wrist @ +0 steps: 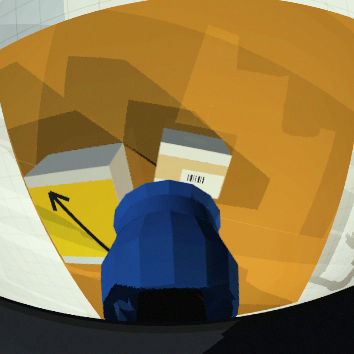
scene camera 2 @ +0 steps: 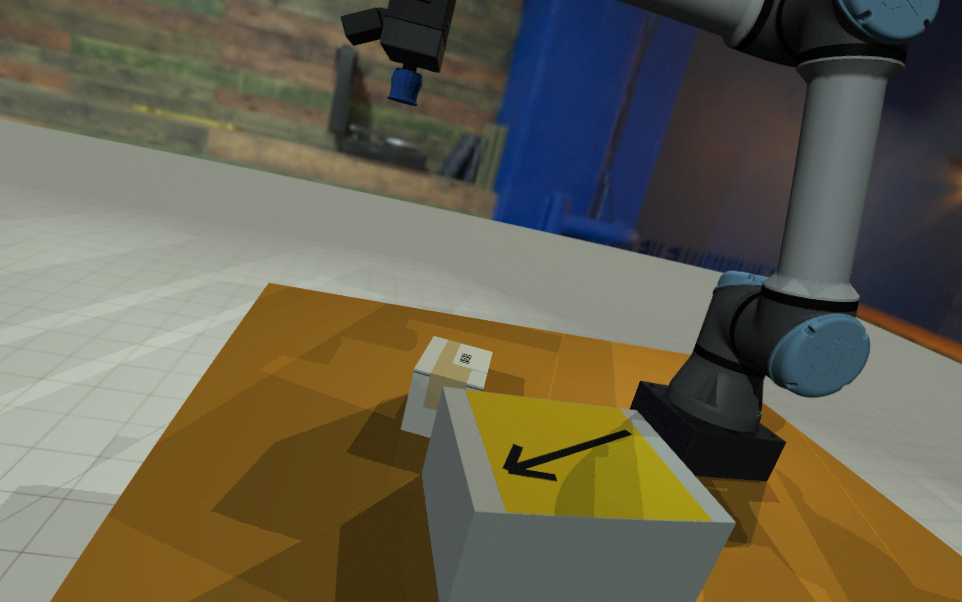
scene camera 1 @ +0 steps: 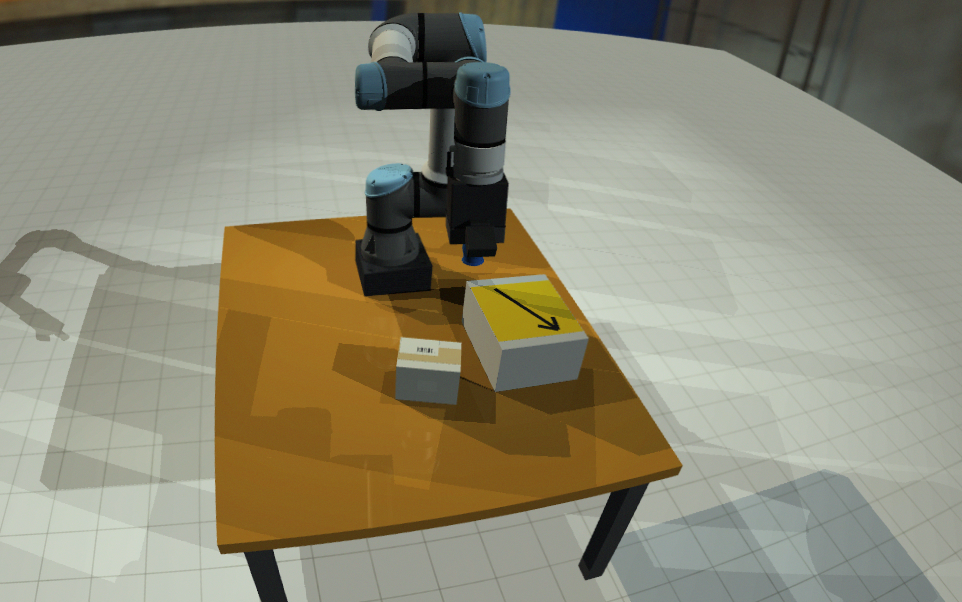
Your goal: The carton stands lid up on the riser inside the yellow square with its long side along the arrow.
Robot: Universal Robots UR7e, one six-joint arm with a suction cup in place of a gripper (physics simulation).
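Observation:
The white carton (scene camera 1: 427, 383) (scene camera 2: 443, 358) (wrist: 192, 162) stands on the table beside the riser, with its tan tape and barcode label facing up. The cup hides part of its near edge in the wrist view. The grey riser (scene camera 1: 542, 365) (scene camera 2: 581, 560) (wrist: 75, 162) has a yellow square (scene camera 1: 510, 319) (scene camera 2: 603, 489) (wrist: 92, 200) on top, with a black arrow (scene camera 1: 527, 309) (scene camera 2: 567, 450) running diagonally across it. My gripper, a blue suction cup (scene camera 1: 473, 261) (scene camera 2: 403, 99) (wrist: 167, 200), hangs high in the air, apart from carton and riser, and holds nothing.
The wooden table (scene camera 1: 283, 482) (scene camera 2: 234, 397) carries the carton, the riser and the arm's dark base (scene camera 1: 393, 276) (scene camera 2: 730, 454). The riser stands near the table's right edge in scene camera 1. The base is behind and left of the riser there.

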